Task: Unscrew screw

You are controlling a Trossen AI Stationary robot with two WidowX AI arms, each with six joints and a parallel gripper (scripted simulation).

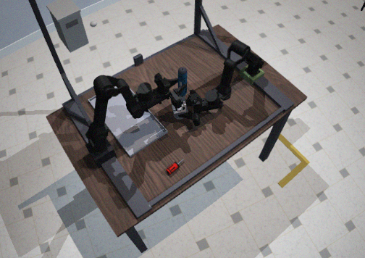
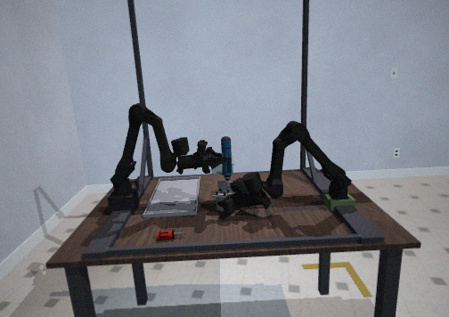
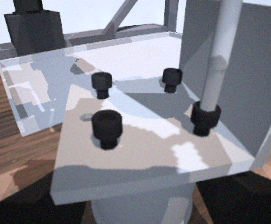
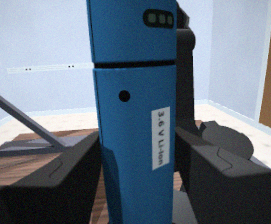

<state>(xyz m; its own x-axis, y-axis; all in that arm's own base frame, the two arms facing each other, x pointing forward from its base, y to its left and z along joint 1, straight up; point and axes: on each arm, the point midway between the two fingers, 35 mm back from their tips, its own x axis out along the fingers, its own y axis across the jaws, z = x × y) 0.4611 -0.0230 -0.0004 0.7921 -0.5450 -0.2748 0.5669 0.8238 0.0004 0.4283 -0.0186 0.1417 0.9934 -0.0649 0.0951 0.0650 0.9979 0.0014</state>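
Now: left hand 10 mm past the grey cylinder, 20 mm to the left of it and 10 mm above it. Also, from my left hand: dark frame rail 290 mm ahead, 30 mm to the left, 30 mm below; screw 10 mm ahead, 10 mm to the right, 30 mm above; bracket 10 mm behind, 20 mm to the right, 30 mm above.
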